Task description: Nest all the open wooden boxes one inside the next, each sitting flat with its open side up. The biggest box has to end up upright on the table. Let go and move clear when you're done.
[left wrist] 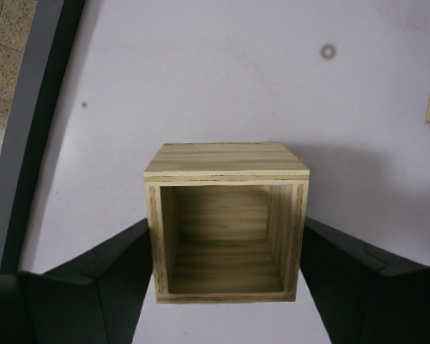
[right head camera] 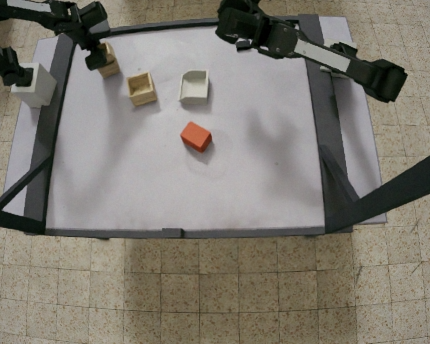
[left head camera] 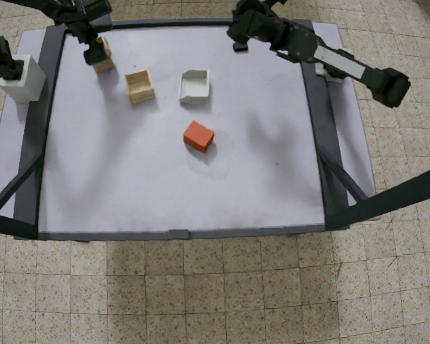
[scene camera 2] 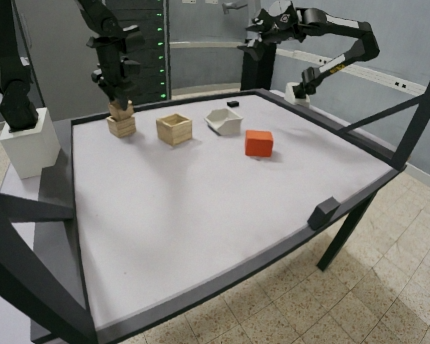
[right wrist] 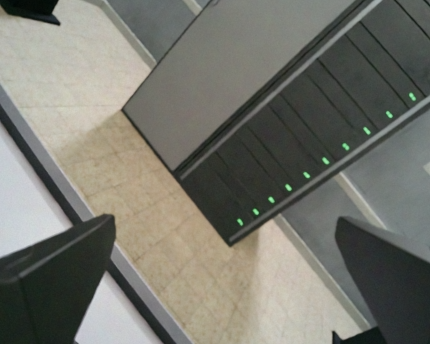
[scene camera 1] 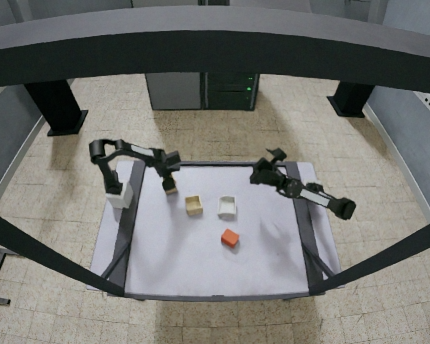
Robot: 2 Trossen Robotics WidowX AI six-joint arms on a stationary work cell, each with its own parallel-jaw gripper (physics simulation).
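Note:
My left gripper (left wrist: pixel 224 227) is shut on the smallest wooden box (left wrist: pixel 227 162) (scene camera 2: pixel 121 111), holding it by two opposite walls, open side towards the wrist camera. It is directly above a middle-sized wooden box (scene camera 2: pixel 122 126) (left head camera: pixel 104 66) (right head camera: pixel 110 69), which stands on the table at the far left. The held box covers this lower box almost fully in the left wrist view, so how far it sits inside is hidden. The largest wooden box (left head camera: pixel 140 86) (right head camera: pixel 142 90) (scene camera 1: pixel 194 205) (scene camera 2: pixel 174 131) stands open side up, apart to the right. My right gripper (right wrist: pixel 227 226) is open and empty, raised near the far edge.
A white angular tray (left head camera: pixel 195 87) (scene camera 2: pixel 224 122) stands right of the largest box. A red-orange block (left head camera: pixel 199 136) (scene camera 2: pixel 259 143) lies nearer the front. A small black piece (scene camera 2: pixel 233 104) lies near the far edge. A dark rim (scene camera 2: pixel 210 295) borders the table.

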